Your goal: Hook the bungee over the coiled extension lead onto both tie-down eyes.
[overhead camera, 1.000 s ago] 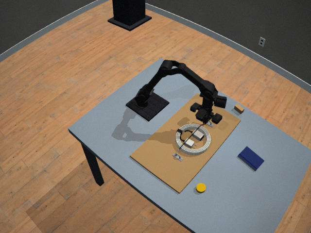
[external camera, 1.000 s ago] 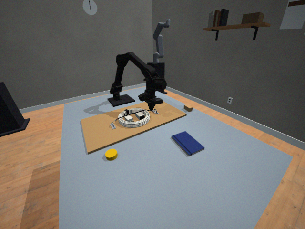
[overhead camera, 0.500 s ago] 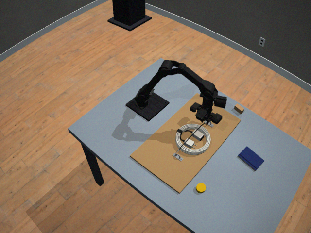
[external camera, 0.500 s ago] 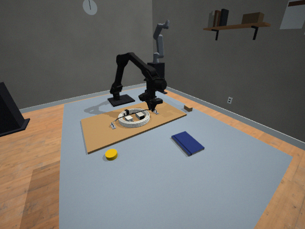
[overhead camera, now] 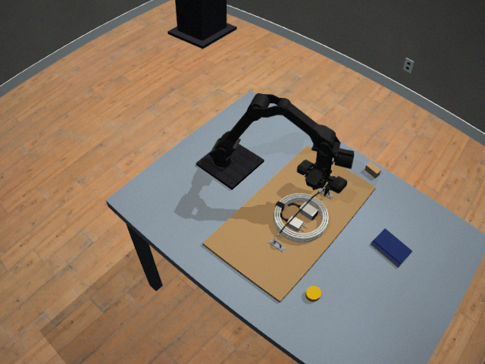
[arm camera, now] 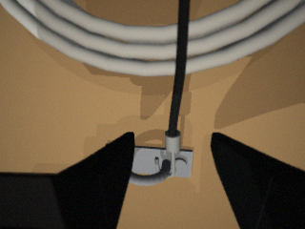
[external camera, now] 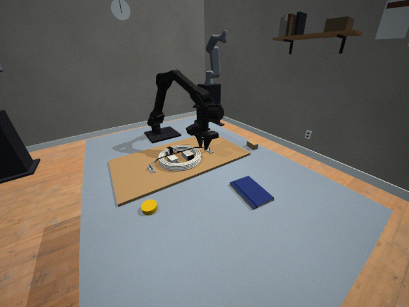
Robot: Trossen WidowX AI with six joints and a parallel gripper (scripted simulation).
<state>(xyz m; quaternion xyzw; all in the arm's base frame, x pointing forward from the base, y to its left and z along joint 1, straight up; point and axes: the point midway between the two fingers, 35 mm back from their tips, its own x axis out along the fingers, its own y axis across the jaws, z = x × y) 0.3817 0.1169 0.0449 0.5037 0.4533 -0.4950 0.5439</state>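
The extension lead coil lies 10 mm ahead of my hand, 140 mm to the right of it and 30 mm below it. From my hand the other things lie so: yellow disc 220 mm ahead, 350 mm to the right, 50 mm below; then small wooden block 110 mm ahead, 250 mm to the left, 40 mm below.
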